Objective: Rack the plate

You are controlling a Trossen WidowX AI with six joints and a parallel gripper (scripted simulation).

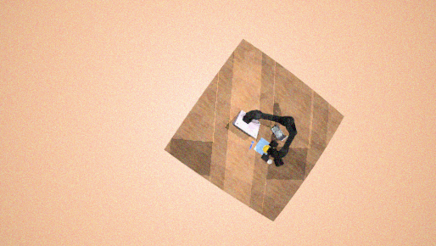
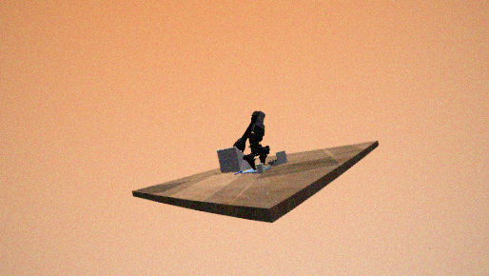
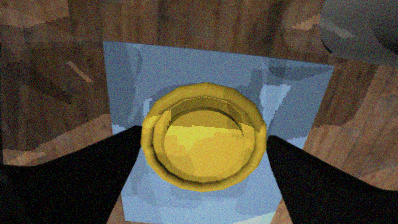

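The grey dish rack is 10 mm ahead of my gripper tip, 190 mm to the left of it and 10 mm above it. Round my gripper tip: blue spoon (140 mm behind, 30 mm to the right); grey cup (70 mm ahead, 80 mm to the right, 20 mm above); yellow plate (10 mm above).
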